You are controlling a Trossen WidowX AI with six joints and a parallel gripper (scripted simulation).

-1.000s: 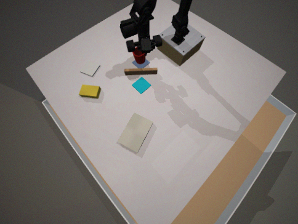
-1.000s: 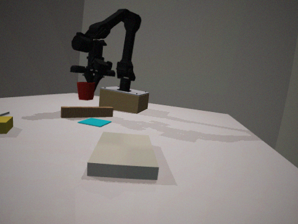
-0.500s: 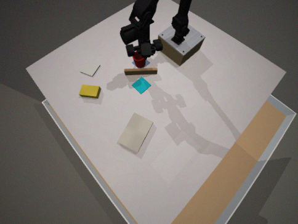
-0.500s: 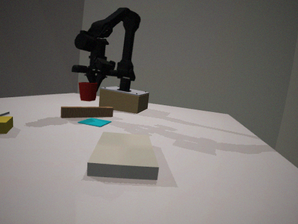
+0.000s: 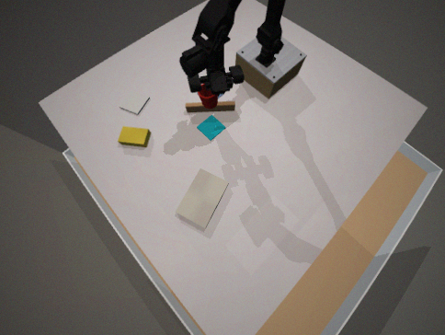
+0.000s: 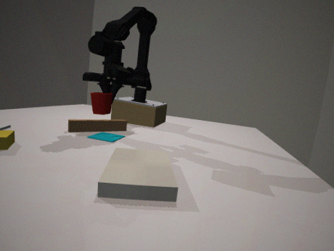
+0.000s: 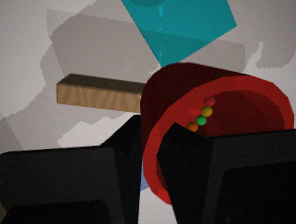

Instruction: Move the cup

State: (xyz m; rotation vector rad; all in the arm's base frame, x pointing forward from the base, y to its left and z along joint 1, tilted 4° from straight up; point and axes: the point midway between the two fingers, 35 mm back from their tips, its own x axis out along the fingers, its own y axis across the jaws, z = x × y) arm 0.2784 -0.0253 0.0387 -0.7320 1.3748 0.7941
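The turquoise pad lies 110 mm below my gripper tip, 80 mm ahead of it and 30 mm to the left of it. Round my gripper tip: grey-blue pad 110 mm below, 90 mm to the right, 50 mm behind; red cup 30 mm ahead, 20 mm to the right; wooden bar 90 mm below, 30 mm to the right, 10 mm ahead.
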